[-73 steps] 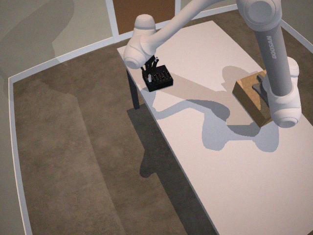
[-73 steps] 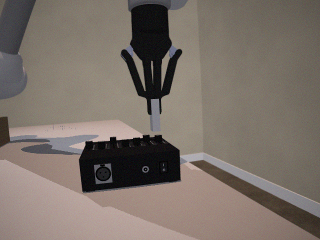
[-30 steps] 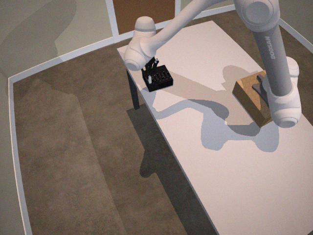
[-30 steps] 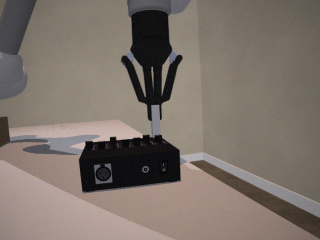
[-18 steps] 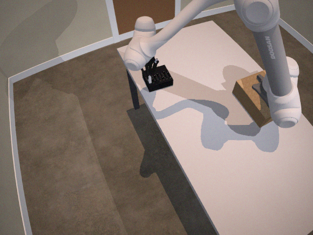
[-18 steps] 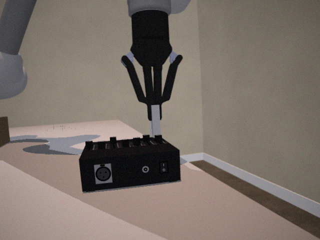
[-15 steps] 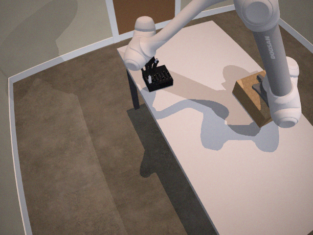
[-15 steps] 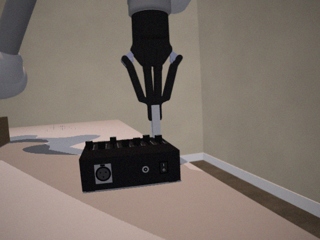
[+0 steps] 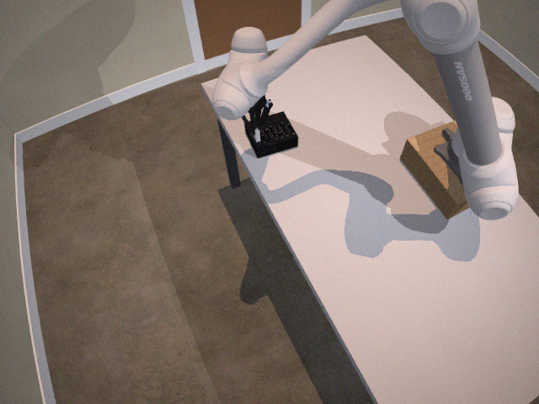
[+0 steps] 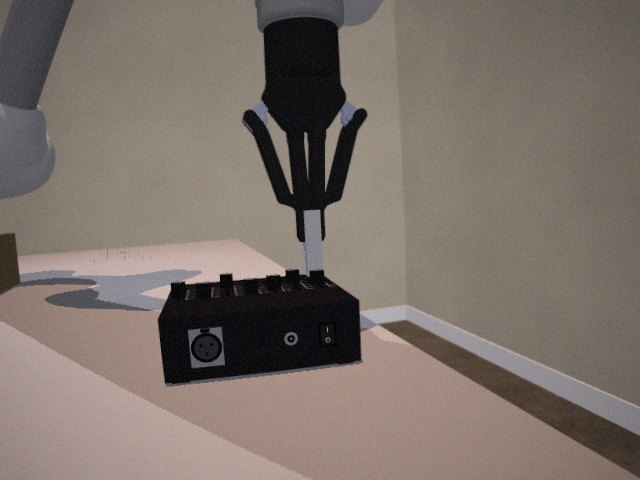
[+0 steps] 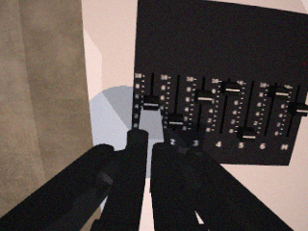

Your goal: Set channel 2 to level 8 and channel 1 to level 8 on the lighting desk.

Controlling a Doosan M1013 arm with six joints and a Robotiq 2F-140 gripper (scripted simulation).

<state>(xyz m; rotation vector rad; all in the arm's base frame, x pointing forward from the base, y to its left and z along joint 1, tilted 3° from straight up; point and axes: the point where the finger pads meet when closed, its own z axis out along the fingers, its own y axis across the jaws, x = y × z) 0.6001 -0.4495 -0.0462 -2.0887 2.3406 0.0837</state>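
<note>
My gripper is now 3 cm above the channel 2 fader cap and 2 cm past it. The rest, counted from my hand: channel 1 fader cap 3 cm below, 2 cm to the right; then channel 5 fader cap 9 cm behind, 3 cm below, 2 cm to the left.
</note>
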